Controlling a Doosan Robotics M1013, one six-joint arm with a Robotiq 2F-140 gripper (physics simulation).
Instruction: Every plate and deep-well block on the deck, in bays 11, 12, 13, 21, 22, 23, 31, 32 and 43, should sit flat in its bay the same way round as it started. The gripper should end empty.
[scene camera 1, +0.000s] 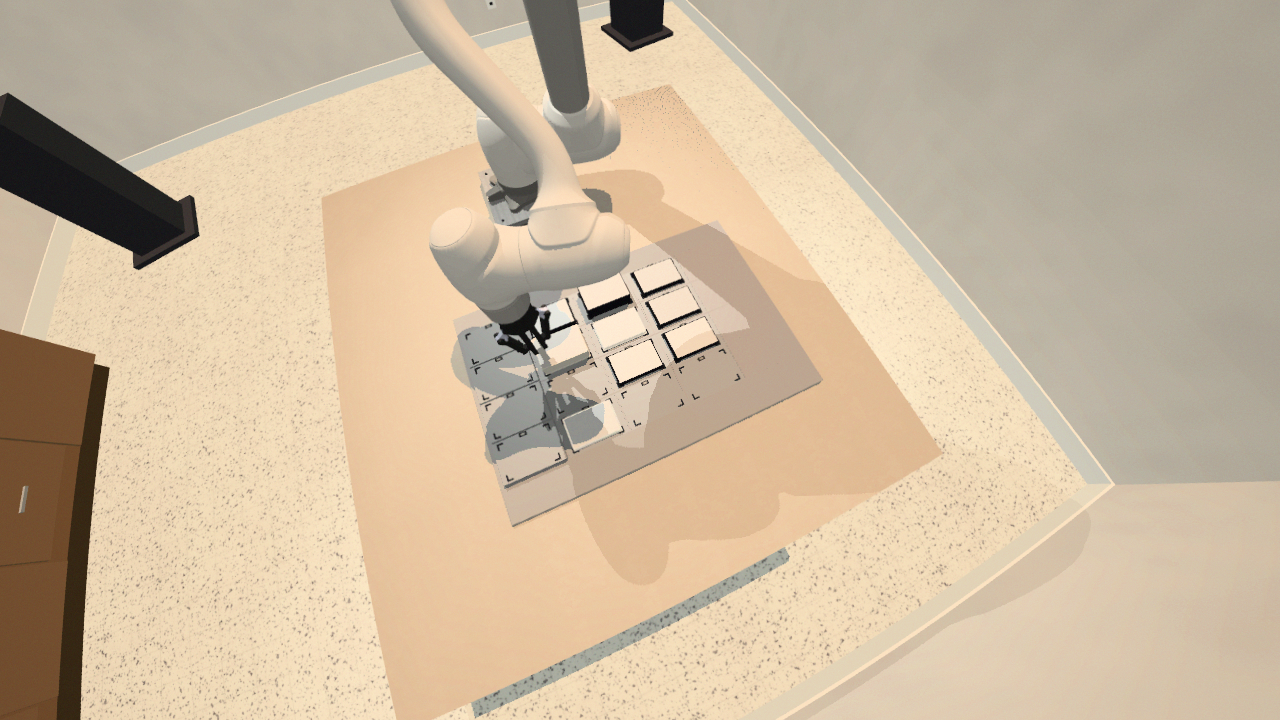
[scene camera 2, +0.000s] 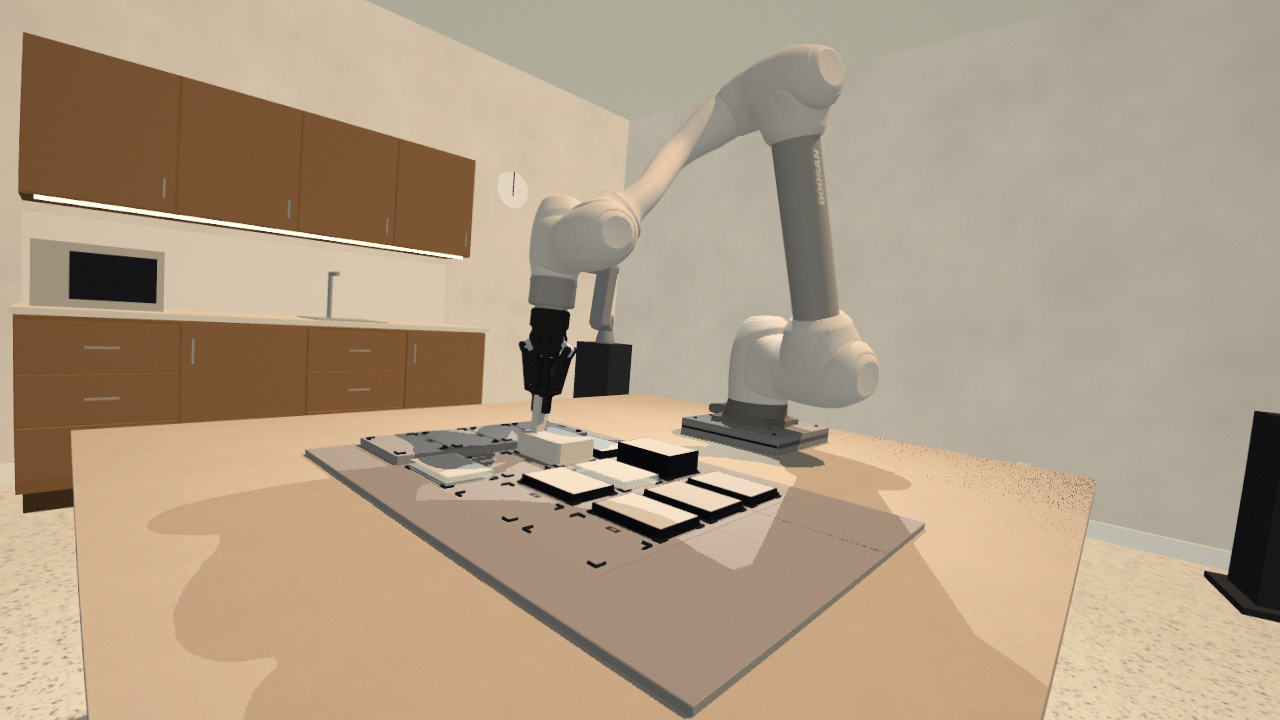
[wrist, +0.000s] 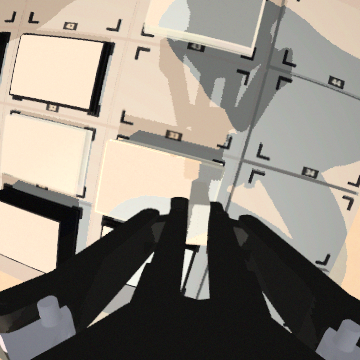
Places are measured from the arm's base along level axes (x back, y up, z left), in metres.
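Pixels of known places: gripper, between the fingertips: (scene camera 1: 544, 355) (scene camera 2: 538, 430) (wrist: 197, 195); arm's base, origin of its link: (scene camera 1: 525, 184) (scene camera 2: 755, 421).
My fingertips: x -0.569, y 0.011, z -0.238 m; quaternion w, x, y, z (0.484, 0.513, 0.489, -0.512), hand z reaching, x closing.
Note:
For each thing: its top centre in the pictures, then the offset to it from my fingertips. "spot": a spot on its surface instead. Level surfaces: height alone.
- pale deep block, centre of its top: (wrist: 155, 190) (scene camera 2: 555, 434) (scene camera 1: 559, 346) dx -0.001, dy +0.000, dz +0.044 m
- bay 13 plate, centre of its top: (wrist: 141, 263) (scene camera 2: 596, 442) (scene camera 1: 549, 317) dx +0.104, dy -0.028, dz +0.065 m
- Black-sided block 12, centre of its top: (wrist: 16, 235) (scene camera 2: 657, 446) (scene camera 1: 603, 290) dx +0.073, dy +0.000, dz +0.226 m
- pale plate 22, centre of its top: (wrist: 37, 153) (scene camera 2: 615, 469) (scene camera 1: 619, 327) dx -0.032, dy -0.028, dz +0.205 m
- Pale plate 43, centre of its top: (scene camera 2: 451, 464) (scene camera 1: 591, 424) dx -0.211, dy -0.028, dz +0.004 m
- deck board, a spot on its surface: (scene camera 2: 698, 617) spot: dx -0.351, dy -0.042, dz +0.514 m
- tan table, height of its surface: dy -0.052 m
My gripper (scene camera 1: 537, 344) (scene camera 2: 540, 404) (wrist: 197, 195) points down, shut on a narrow light grey bar (scene camera 2: 537, 420) (wrist: 197, 230). The bar's lower end is over the pale deep block (scene camera 1: 569, 351) (scene camera 2: 556, 446) (wrist: 145, 175) in bay 23; I cannot tell whether they touch. The bay 13 plate (scene camera 1: 559, 315) is partly hidden. Black-sided block 12 (scene camera 1: 604, 291) (scene camera 2: 657, 456), pale plate 22 (scene camera 1: 619, 328) (wrist: 45, 152) and black-rimmed plates 32 (scene camera 1: 635, 360) (wrist: 55, 70), 11 (scene camera 1: 657, 275), 21 (scene camera 1: 674, 304) and 31 (scene camera 1: 690, 337) look flat. Pale plate 43 (scene camera 1: 590, 425) (scene camera 2: 450, 468) lies shaded within its marks.
The deck board (scene camera 1: 769, 358) (scene camera 2: 698, 617) lies on a tan table (scene camera 1: 429, 582) (scene camera 2: 358, 626). Block 12 stands taller than its neighbours. The arm base (scene camera 2: 756, 429) is behind the deck in scene camera 2. Bay 33's corner marks show between block 23 and plate 43.

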